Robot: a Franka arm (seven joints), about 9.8 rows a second.
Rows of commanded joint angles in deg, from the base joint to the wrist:
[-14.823 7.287 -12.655 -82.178 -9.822 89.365 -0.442]
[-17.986 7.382 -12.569 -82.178 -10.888 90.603 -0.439]
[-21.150 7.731 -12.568 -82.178 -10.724 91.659 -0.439]
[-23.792 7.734 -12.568 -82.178 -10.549 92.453 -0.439]
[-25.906 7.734 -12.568 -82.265 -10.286 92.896 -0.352]
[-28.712 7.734 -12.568 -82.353 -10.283 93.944 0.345]
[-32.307 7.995 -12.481 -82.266 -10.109 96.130 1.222]
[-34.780 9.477 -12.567 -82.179 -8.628 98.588 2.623]
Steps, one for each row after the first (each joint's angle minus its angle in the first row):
[-3.163 0.095 0.086 0.000 -1.066 1.238 0.003]
[-6.327 0.444 0.087 0.000 -0.902 2.294 0.003]
[-8.969 0.447 0.087 0.000 -0.727 3.088 0.003]
[-11.083 0.447 0.087 -0.087 -0.464 3.531 0.090]
[-13.889 0.447 0.087 -0.175 -0.461 4.579 0.787]
[-17.484 0.708 0.174 -0.088 -0.287 6.765 1.664]
[-19.957 2.190 0.088 -0.001 1.194 9.223 3.065]

